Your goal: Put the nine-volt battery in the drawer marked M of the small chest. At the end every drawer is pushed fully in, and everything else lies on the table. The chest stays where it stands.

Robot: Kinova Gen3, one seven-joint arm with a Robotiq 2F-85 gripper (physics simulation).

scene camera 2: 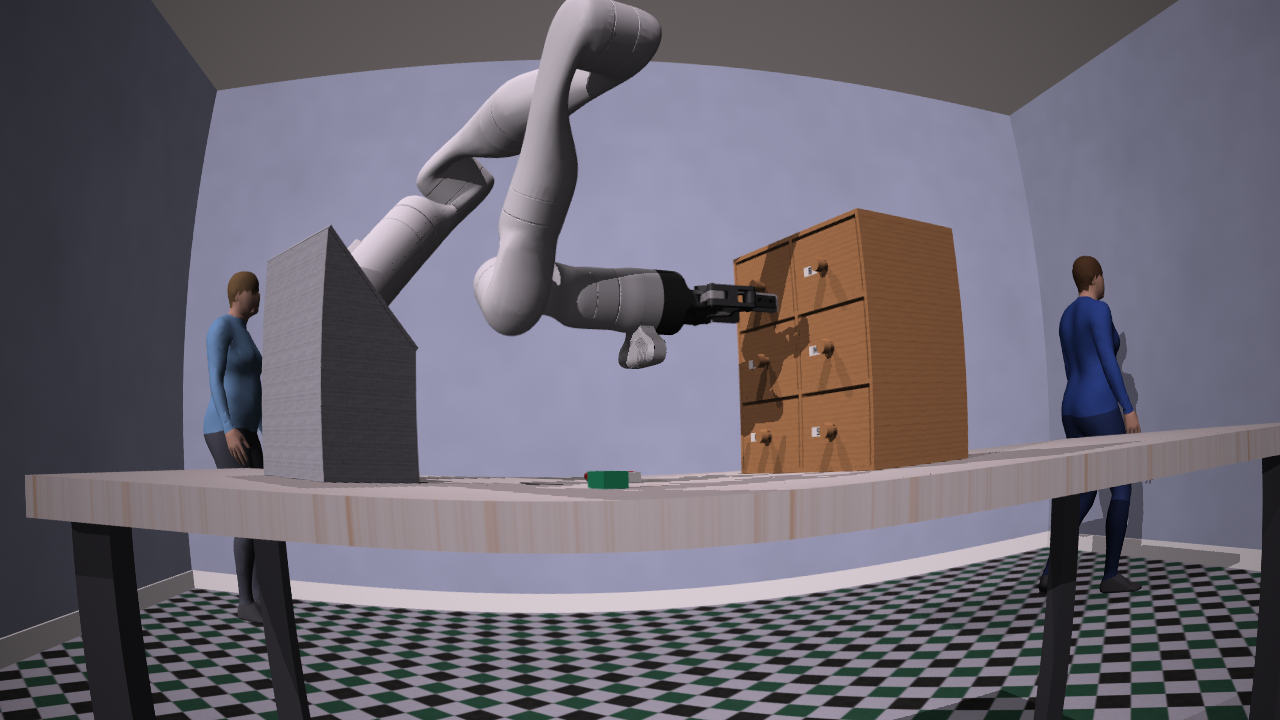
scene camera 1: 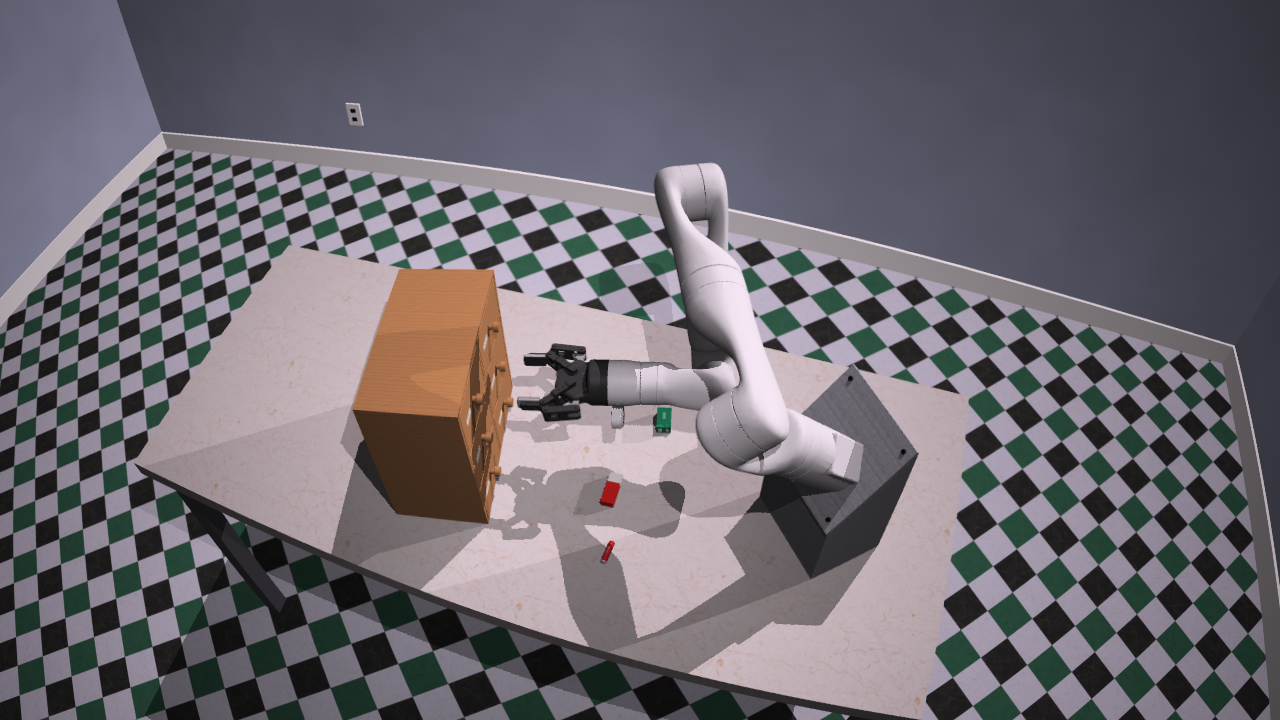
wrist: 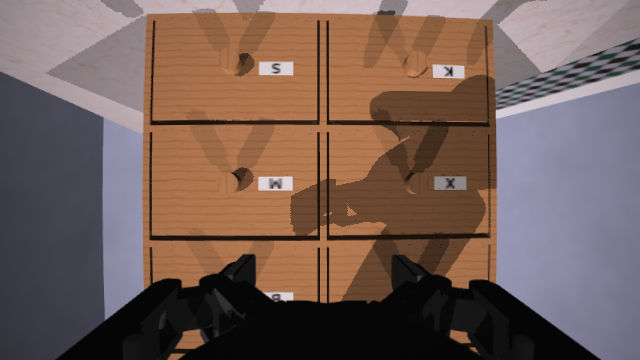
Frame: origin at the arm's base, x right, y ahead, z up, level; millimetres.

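Where they show: gripper, fingertip midpoint: (scene camera 2: 756, 309) (scene camera 1: 520, 380) (wrist: 323, 270); arm's base at its link origin: (scene camera 2: 341, 312) (scene camera 1: 835, 463).
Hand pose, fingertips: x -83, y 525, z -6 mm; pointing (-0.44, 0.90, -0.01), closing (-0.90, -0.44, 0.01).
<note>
Things, the pixels of their top centre, and the offset from my fingertips. Level surfaces: height alone.
- green block at its top centre: (scene camera 2: 606, 471) (scene camera 1: 664, 417) dx +175, dy -178, dz -189 mm
- small wooden chest at its top centre: (scene camera 2: 840, 243) (wrist: 320, 309) (scene camera 1: 424, 336) dx -65, dy +136, dz +103 mm
- drawer marked M at its top centre: (wrist: 254, 221) (scene camera 2: 874, 313) dx +10, dy +158, dz -9 mm
- white block at its top centre: (scene camera 2: 626, 471) (scene camera 1: 611, 487) dx -3, dy -167, dz -194 mm
- small red cylinder at its top centre: (scene camera 1: 607, 551) dx -120, dy -224, dz -196 mm
- table at its surface level: dz -207 mm
The nine-volt battery, a green block (scene camera 1: 663, 417) (scene camera 2: 607, 480) with small terminals at one end, lies on the table. The small wooden chest (scene camera 1: 429, 340) (scene camera 2: 913, 349) (wrist: 323, 75) has its drawers flush in the front. The drawer marked M (scene camera 2: 850, 331) (wrist: 200, 210) is in the middle row; in the upside-down wrist view it is on the left, between S and B. My gripper (scene camera 1: 531, 381) (scene camera 2: 765, 300) (wrist: 323, 270) is open and empty. It is level, pointing at the chest's front, a short way off, at about the top row and across both columns.
A red and white block (scene camera 1: 610, 490) and a small red cylinder (scene camera 1: 607, 551) lie on the table (scene camera 1: 787, 662). The grey robot base (scene camera 1: 832, 510) (scene camera 2: 366, 385) stands at the opposite end from the chest. Round knobs stick out from the drawers. Two people stand beyond the table.
</note>
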